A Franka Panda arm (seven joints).
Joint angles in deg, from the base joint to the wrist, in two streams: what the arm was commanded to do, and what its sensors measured. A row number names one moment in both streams.
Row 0, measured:
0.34 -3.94 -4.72 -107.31 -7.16 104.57 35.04
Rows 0 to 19, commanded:
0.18 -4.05 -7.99 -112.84 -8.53 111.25 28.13
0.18 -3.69 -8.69 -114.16 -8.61 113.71 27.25
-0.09 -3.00 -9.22 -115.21 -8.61 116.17 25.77
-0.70 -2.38 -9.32 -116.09 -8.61 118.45 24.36
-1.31 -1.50 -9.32 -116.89 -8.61 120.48 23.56
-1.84 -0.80 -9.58 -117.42 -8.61 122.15 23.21
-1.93 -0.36 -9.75 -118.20 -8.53 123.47 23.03
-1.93 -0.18 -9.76 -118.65 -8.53 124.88 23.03
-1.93 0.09 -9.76 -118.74 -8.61 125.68 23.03
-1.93 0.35 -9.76 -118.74 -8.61 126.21 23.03
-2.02 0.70 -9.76 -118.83 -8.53 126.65 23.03
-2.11 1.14 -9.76 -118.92 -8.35 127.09 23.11
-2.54 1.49 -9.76 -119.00 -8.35 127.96 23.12
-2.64 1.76 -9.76 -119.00 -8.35 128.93 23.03
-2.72 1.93 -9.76 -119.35 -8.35 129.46 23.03
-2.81 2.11 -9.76 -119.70 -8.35 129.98 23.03
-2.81 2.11 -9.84 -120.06 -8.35 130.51 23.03
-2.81 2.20 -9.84 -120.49 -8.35 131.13 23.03
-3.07 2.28 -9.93 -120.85 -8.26 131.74 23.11
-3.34 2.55 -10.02 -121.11 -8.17 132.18 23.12
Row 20, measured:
-2.35 2.32 -10.07 -119.64 -7.51 129.50 23.58
